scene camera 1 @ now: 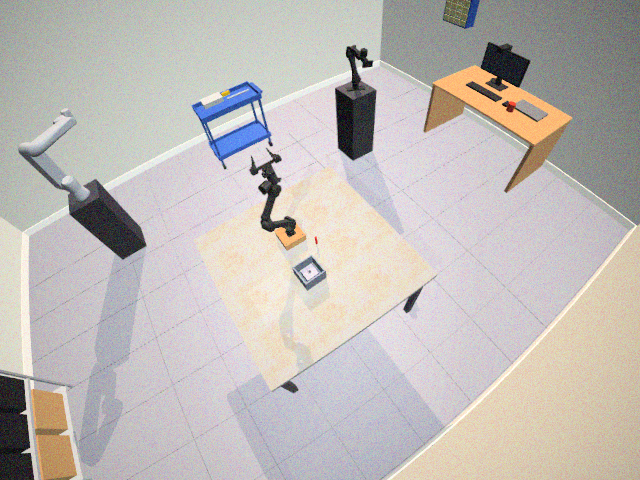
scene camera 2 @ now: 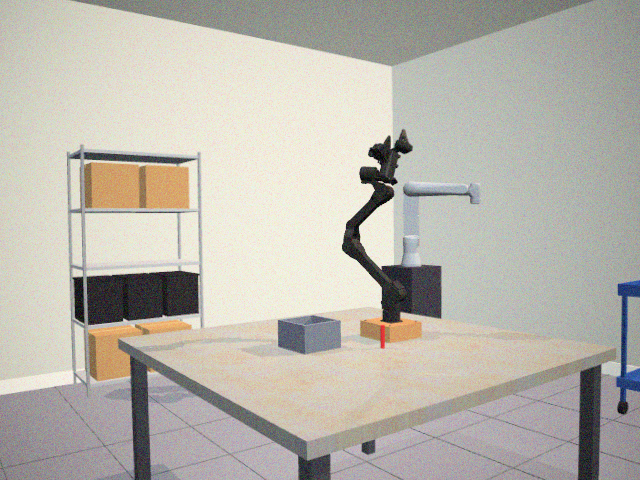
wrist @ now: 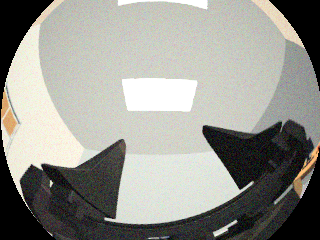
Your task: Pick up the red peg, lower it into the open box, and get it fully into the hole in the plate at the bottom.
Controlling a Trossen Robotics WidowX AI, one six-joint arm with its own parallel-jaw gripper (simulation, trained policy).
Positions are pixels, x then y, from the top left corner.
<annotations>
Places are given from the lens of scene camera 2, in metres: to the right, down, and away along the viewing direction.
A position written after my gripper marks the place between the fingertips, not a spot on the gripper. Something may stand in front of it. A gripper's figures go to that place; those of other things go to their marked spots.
my gripper (scene camera 2: 396, 132): 0.30, -0.42, 2.18
grey box (scene camera 2: 309, 334): -0.04, 0.32, 1.88
</annotations>
